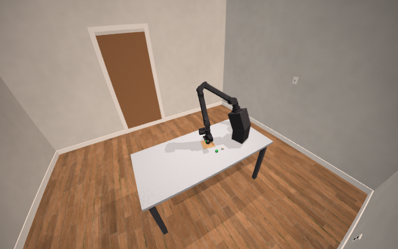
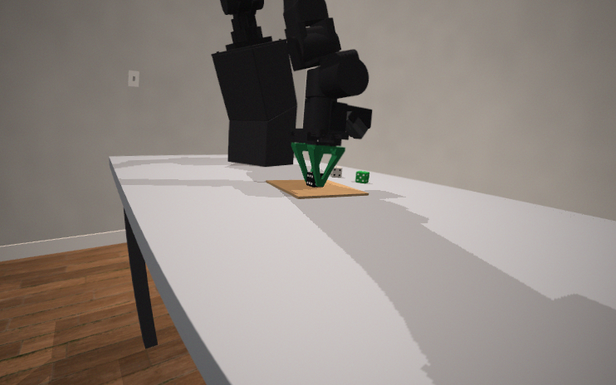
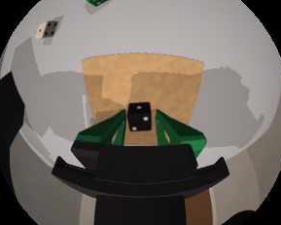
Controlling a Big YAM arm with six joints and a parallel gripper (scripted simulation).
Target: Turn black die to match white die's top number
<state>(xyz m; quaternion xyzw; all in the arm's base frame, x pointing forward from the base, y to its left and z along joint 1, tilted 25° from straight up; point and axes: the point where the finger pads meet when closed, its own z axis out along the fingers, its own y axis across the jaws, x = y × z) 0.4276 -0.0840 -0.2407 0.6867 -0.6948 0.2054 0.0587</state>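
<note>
Now: the black die right at my hand. Round my hand: tan mat: 1 cm below; then green die: 16 cm to the left, 4 cm behind; then white die: 15 cm to the left, 12 cm behind.
</note>
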